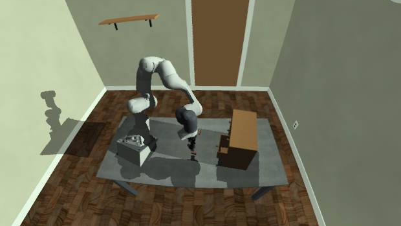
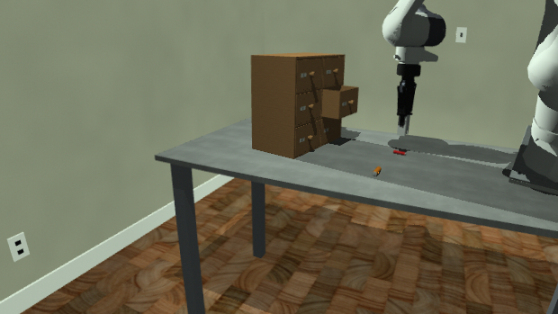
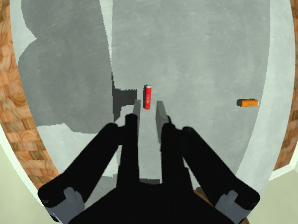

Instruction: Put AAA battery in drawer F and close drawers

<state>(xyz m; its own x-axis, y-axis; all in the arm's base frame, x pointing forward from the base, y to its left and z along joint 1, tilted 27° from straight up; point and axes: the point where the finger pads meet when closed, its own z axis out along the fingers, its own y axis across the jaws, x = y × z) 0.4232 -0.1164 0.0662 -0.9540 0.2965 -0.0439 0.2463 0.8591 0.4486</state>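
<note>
The small red object lies 10 cm below my hand. Round my hand: orange AAA battery: 21 cm to the left, 10 cm below, 5 cm ahead; drawer: 27 cm ahead, 4 cm to the right, 3 cm above.
</note>
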